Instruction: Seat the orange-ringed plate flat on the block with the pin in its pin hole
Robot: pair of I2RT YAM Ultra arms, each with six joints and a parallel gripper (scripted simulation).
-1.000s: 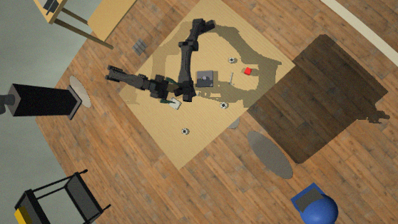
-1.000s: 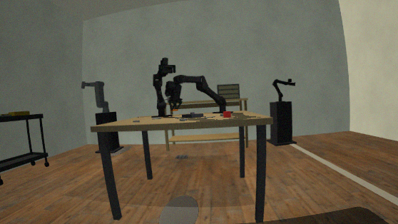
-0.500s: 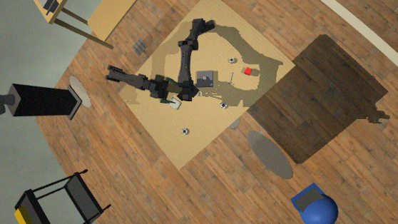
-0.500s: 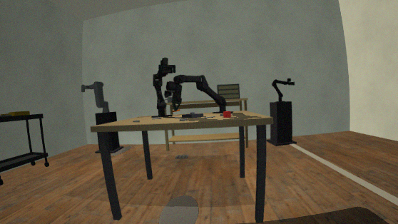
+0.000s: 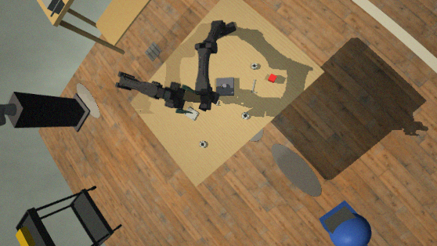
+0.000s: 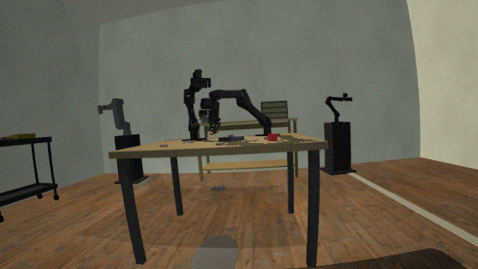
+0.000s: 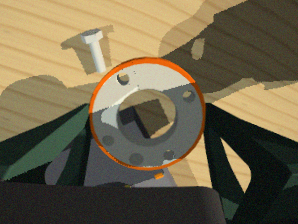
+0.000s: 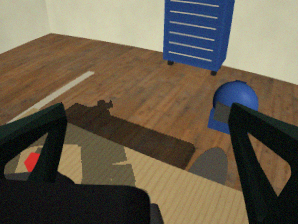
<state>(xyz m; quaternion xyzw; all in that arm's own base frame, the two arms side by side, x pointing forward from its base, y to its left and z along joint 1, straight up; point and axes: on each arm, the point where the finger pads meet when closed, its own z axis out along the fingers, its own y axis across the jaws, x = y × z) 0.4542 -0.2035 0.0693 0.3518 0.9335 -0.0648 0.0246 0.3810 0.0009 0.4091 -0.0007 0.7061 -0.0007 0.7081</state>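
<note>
Right now my left hand is 20 mm past the grey block, 100 mm to the right of it and 50 mm above it. Round my left hand: flat piece (70 mm behind, 200 mm to the right, 70 mm below); red cube (210 mm ahead, 360 mm to the left, 50 mm below).
</note>
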